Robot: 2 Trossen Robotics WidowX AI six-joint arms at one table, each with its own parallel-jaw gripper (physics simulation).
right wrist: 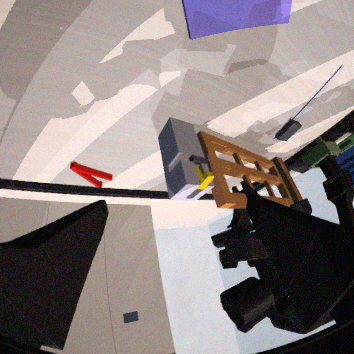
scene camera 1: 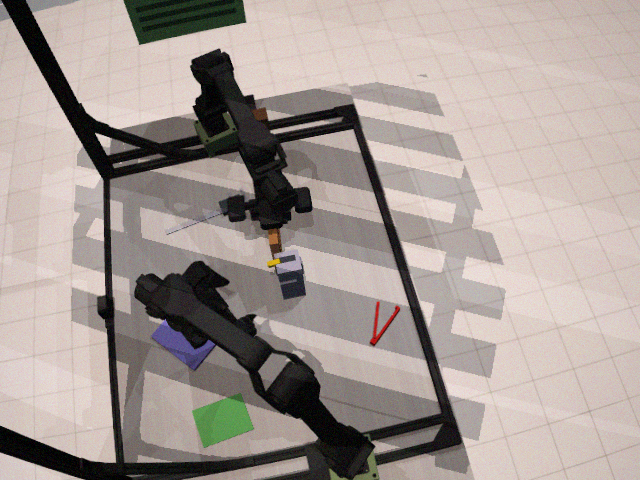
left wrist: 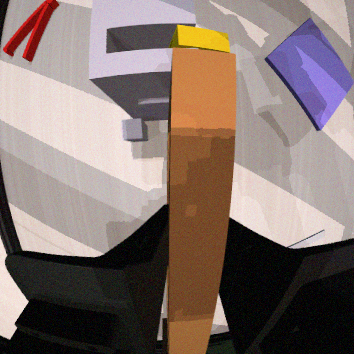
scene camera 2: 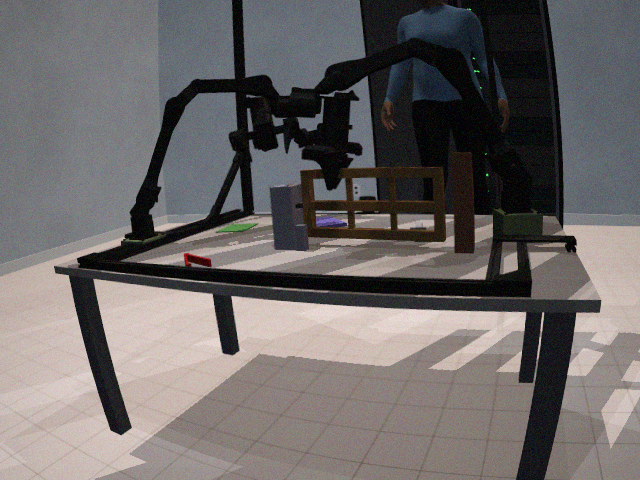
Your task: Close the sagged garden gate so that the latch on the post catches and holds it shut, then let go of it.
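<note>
The brown lattice gate stands upright between the brown hinge post and the grey latch post. The yellow latch piece at the gate's free end is at the mouth of the slot in the grey post; whether it is caught I cannot tell. My left gripper is shut on the gate's top rail near the free end. My right gripper is open and empty, above the table and apart from the gate.
A red V-shaped piece lies beyond the latch post. A purple sheet and a green sheet lie on the table. A thin rod lies near my left gripper.
</note>
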